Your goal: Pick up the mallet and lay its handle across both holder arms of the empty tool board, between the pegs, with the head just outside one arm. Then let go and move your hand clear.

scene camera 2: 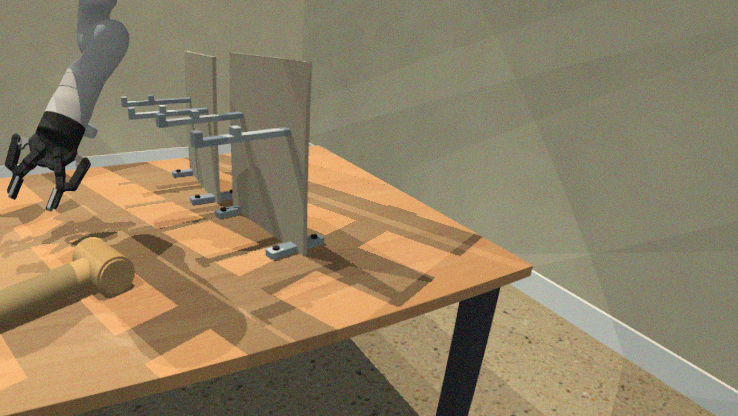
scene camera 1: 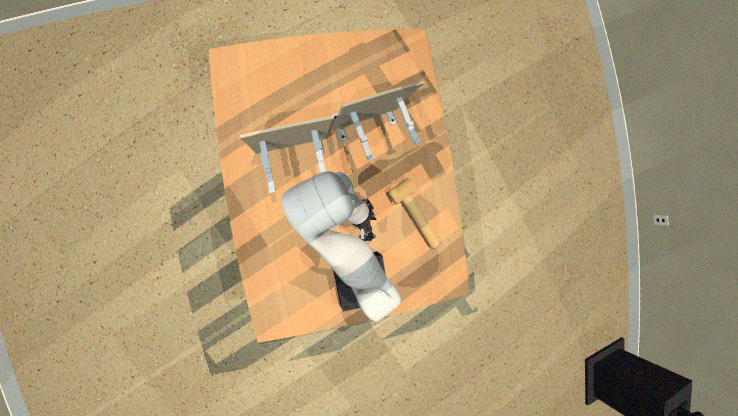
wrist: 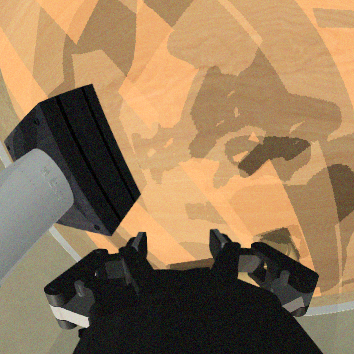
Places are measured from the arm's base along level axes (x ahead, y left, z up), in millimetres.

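Pixels of known places: gripper, fingertip midpoint: [scene camera 2: 30,204] [scene camera 1: 373,228] [wrist: 177,240]; arm's base, origin of the base link: [wrist: 49,179].
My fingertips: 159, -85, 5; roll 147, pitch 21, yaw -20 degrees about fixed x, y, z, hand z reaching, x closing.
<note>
Ahead of a thing's pixels: the offset from my fingertips to its middle, as dx, dy, dz. "spot": to the spot under its first point. Level surfaces: height alone.
The wooden mallet {-8, -191, -65} [scene camera 1: 421,222] [scene camera 2: 41,291] lies on the table, its head toward the boards and its handle toward the front right in scene camera 1. Part of it shows behind the right finger in the wrist view. My gripper [scene camera 1: 371,224] [scene camera 2: 33,194] [wrist: 177,240] is open and empty, above the table to the left of the mallet in scene camera 1. Two upright boards, right [scene camera 1: 379,100] [scene camera 2: 273,129] and left [scene camera 1: 289,135] [scene camera 2: 200,103], each have two pegged holder arms. No tool hangs on either. My arm stands close to the left board's arms in scene camera 1.
The black arm base [scene camera 1: 347,295] [wrist: 95,160] stands near the table's front edge. The boards' metal feet {spot: +382, -188, -79} [scene camera 2: 281,250] sit on the table {dz -90} [scene camera 1: 242,77]. Long shadows cross the table top. The right board's arms stick out toward the mallet's side, above table height.
</note>
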